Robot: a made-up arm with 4 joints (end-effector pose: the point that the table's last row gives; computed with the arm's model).
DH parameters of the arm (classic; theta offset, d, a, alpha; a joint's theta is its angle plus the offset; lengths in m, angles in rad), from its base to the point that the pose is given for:
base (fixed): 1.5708 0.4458 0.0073 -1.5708
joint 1: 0 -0.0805 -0.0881 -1.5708
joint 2: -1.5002 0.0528 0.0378 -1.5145
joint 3: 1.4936 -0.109 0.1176 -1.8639
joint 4: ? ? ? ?
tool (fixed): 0.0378 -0.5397 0 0
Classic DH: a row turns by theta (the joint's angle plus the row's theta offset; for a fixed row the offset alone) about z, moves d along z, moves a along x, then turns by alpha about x.
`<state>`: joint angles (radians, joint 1 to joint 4).
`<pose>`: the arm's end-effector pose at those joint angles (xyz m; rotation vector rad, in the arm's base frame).
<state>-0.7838 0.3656 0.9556 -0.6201</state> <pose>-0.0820 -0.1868 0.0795 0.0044 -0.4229 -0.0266</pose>
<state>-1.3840 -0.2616 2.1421 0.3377</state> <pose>-0.1160 0.0616 0.1613 0.8071 0.3124 0.2746</pose>
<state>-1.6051 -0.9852 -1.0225 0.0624</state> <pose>0.3230 0.0020 0.3423 -1.3777 1.7414 2.0187</pose>
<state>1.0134 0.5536 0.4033 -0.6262</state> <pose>-0.1009 -0.2790 0.7216 -2.0581 -0.8690 0.3111</pose>
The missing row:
joint 4: -0.0377 -0.3902 -0.2482 3.0266
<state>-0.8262 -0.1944 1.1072 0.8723</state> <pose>0.0579 0.1156 0.1862 0.5895 -0.2552 -0.9436</pose>
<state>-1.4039 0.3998 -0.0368 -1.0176</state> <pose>-0.0712 -0.0911 0.0152 -0.1902 -0.8341 -0.4604</pose>
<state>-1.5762 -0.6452 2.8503 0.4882</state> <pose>-0.0599 -0.0120 0.1511 0.5111 0.3901 0.8556</pose>
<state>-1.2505 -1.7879 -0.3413 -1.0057</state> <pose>0.4573 -0.0379 0.4332 0.7390 -2.8867 -0.3614</pose>
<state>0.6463 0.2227 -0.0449 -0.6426</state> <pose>0.0247 -0.3754 0.6599 -1.6705 -1.3900 0.5070</pose>
